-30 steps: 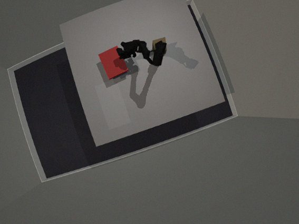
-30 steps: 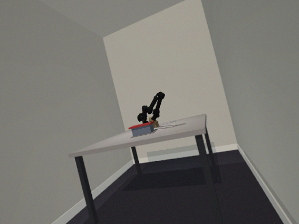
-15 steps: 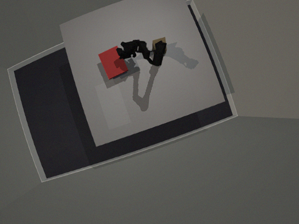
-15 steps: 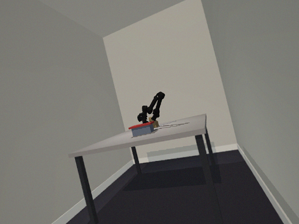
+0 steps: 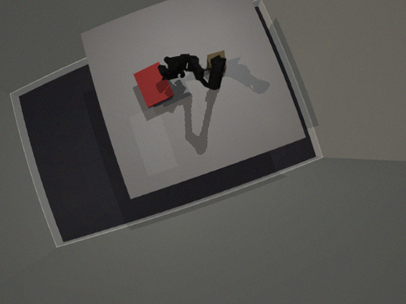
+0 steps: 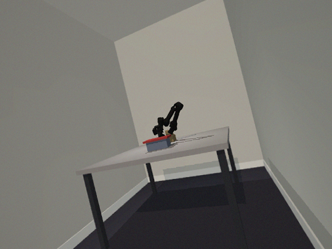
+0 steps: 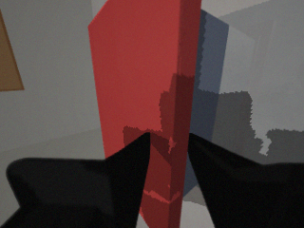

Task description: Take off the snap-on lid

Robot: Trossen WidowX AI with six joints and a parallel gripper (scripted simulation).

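Now: the red lid 8 cm ahead of my gripper tip and 1 cm above it. Round my gripper tip: storage box: 8 cm ahead, 4 cm below.
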